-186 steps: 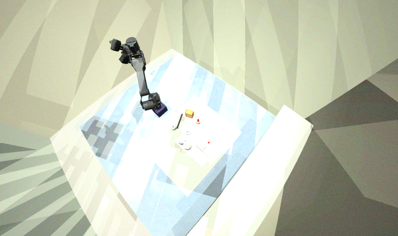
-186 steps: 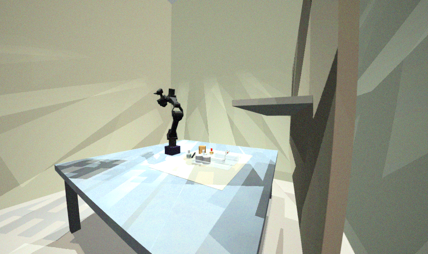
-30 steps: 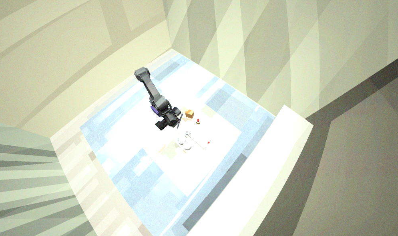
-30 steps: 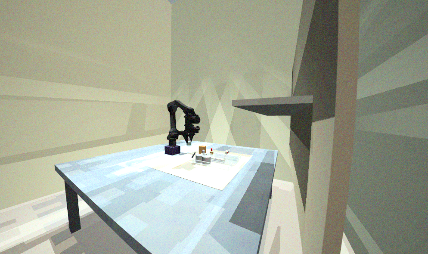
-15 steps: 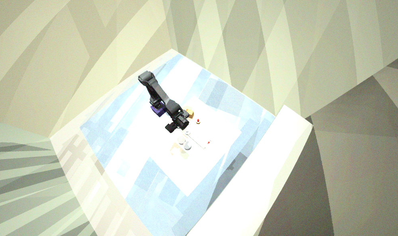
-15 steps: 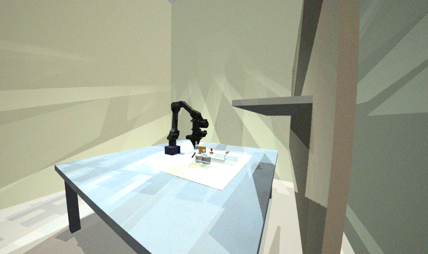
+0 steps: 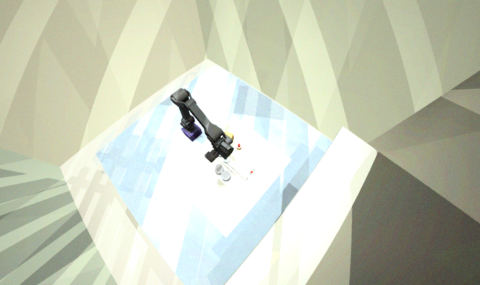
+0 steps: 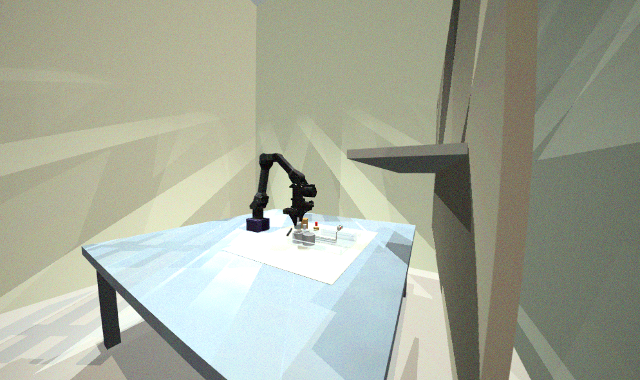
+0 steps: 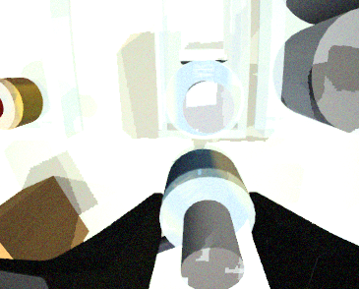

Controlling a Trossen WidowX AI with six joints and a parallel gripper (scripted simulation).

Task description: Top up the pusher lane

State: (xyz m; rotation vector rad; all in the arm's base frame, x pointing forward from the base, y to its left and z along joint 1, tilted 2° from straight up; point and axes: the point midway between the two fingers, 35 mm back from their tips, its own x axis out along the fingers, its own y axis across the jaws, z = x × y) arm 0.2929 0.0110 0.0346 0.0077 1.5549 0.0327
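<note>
Now: gripper tip 10 cm short of the white mat, 6 cm above it and 1 cm to the left of it. From my gripper tip the other things lie so: pusher lane: 19 cm ahead, 5 cm below, 3 cm to the left.
</note>
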